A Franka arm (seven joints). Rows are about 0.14 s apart.
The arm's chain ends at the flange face. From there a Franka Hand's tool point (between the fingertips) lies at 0.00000 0.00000 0.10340 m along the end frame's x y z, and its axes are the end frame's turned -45 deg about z.
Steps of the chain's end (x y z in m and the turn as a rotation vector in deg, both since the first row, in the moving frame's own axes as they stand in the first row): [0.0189 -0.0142 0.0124 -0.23 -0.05 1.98]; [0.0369 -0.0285 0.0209 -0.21 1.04 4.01]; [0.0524 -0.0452 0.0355 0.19 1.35 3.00]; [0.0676 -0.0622 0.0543 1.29 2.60 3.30]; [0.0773 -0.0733 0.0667 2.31 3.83 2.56]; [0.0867 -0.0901 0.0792 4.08 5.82 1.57]
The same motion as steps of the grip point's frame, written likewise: [0.0230 0.0035 0.0124 -0.13 -0.20 1.98]; [0.0472 0.0076 0.0209 -0.88 0.59 4.01]; [0.0709 0.0066 0.0355 -0.82 1.09 3.00]; [0.0967 0.0056 0.0542 -0.93 2.75 3.30]; [0.1143 0.0049 0.0664 -1.07 4.34 2.56]; [0.1376 0.0000 0.0784 -1.23 7.00 1.57]
